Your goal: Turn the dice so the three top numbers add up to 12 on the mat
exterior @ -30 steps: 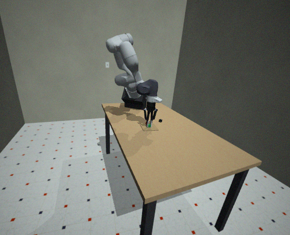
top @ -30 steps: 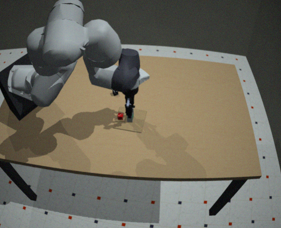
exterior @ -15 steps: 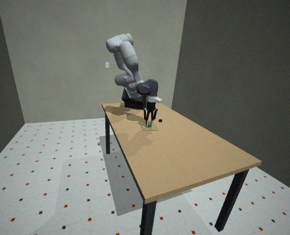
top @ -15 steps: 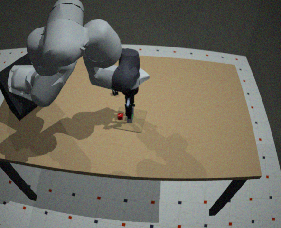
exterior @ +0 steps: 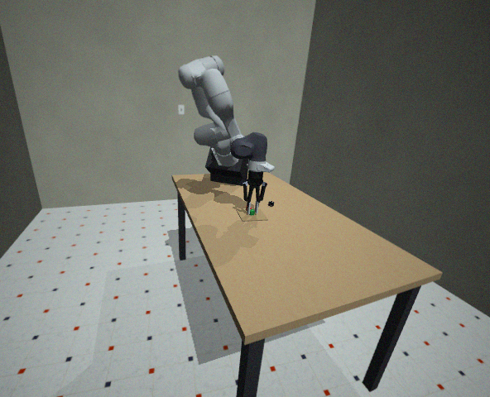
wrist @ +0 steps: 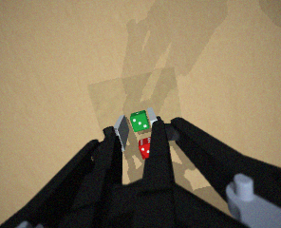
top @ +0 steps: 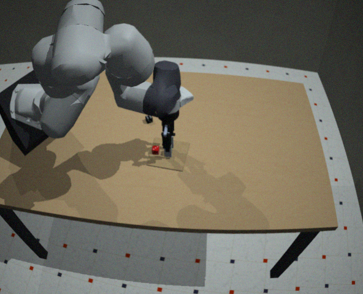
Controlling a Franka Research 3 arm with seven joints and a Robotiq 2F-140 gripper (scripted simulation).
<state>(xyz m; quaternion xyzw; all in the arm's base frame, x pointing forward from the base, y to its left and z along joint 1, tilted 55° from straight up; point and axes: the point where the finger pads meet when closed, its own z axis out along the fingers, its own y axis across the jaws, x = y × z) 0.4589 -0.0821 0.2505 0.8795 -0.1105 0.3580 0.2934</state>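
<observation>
My hand is 3 cm above the green die. From my hand the other things lie so: tan mat 4 cm below; then black die 2 cm behind, 20 cm to the left, 3 cm below; then red die 5 cm behind, 2 cm to the left, 3 cm below.
</observation>
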